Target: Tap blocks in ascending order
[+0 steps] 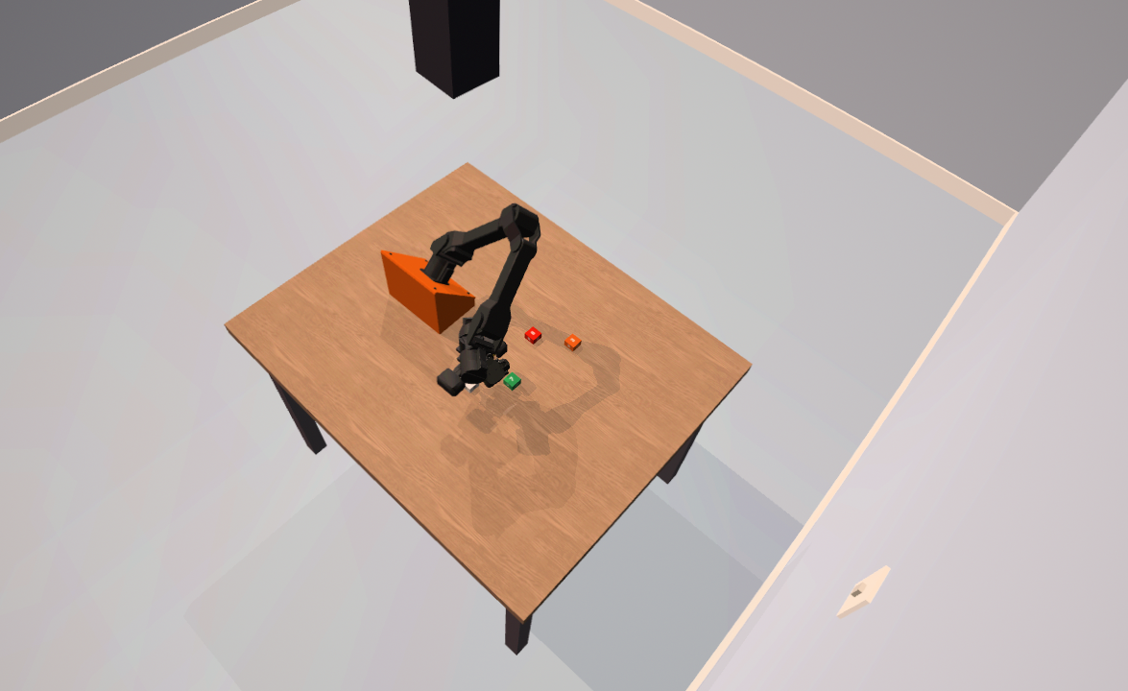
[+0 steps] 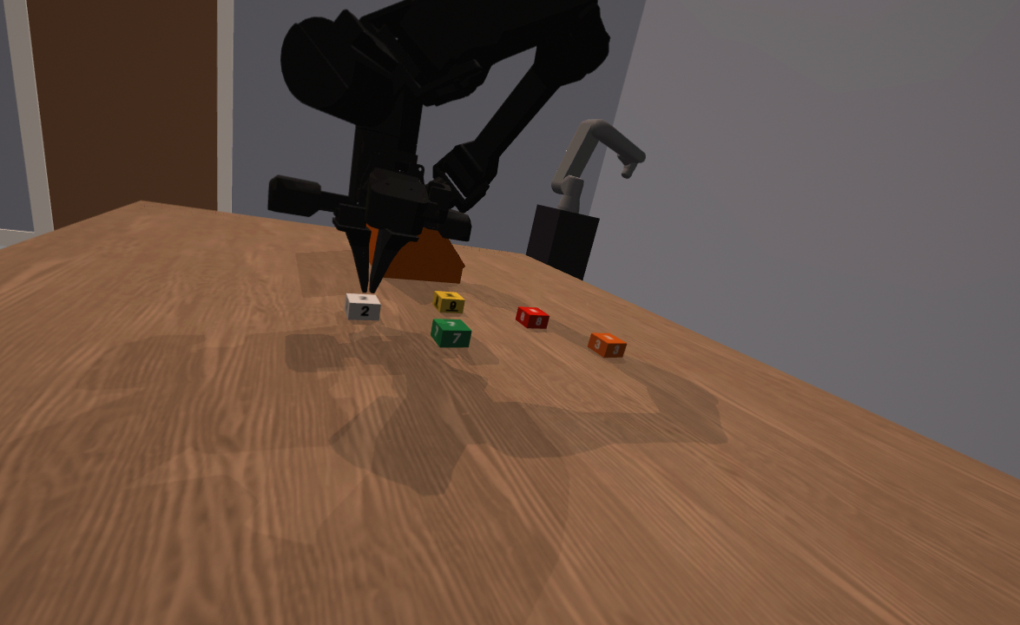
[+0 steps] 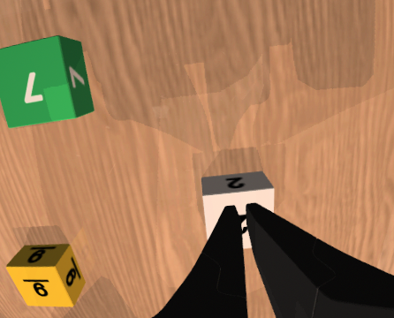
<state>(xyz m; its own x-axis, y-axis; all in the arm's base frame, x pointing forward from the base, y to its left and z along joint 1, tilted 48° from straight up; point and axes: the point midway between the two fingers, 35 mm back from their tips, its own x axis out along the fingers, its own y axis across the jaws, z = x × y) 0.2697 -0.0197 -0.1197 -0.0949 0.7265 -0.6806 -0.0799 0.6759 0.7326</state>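
Now: gripper tip 20 mm above the white block marked 2 and 10 mm past it. Also, from my gripper tip: green block marked 7 (80 mm to the left, 50 mm ahead, 20 mm below); then red block marked 8 (220 mm to the left, 20 mm below, 10 mm behind); then yellow block (110 mm to the left, 50 mm behind, 20 mm below).
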